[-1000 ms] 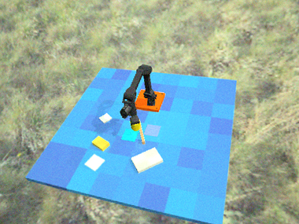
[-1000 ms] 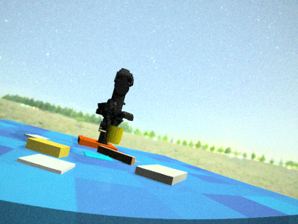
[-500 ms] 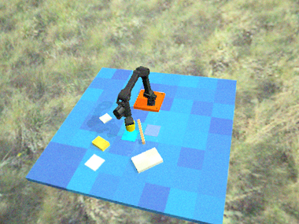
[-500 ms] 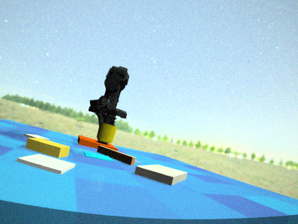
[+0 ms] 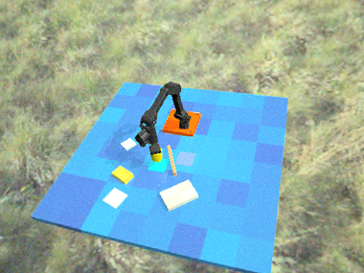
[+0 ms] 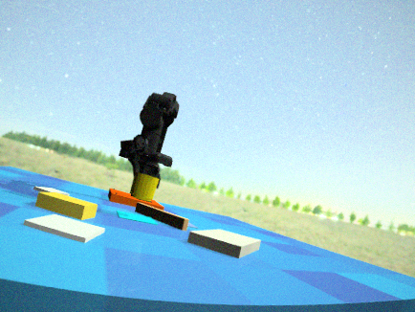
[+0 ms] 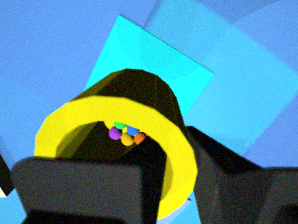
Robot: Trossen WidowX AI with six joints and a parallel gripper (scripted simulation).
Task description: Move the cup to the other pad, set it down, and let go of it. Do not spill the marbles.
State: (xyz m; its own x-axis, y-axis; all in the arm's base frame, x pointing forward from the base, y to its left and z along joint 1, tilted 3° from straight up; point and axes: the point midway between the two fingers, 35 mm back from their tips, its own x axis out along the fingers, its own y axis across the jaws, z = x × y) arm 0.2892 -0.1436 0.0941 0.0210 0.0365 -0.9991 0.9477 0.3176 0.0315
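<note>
Right now my gripper tip is 30 mm short of the cyan pad, 10 mm to the right of it and 100 mm above it. Also, from my gripper tip: yellow cup: 20 mm ahead, 10 mm to the left; yellow block: 120 mm ahead, 190 mm to the right, 70 mm below; wooden bar: 90 mm to the left, 80 mm below.
</note>
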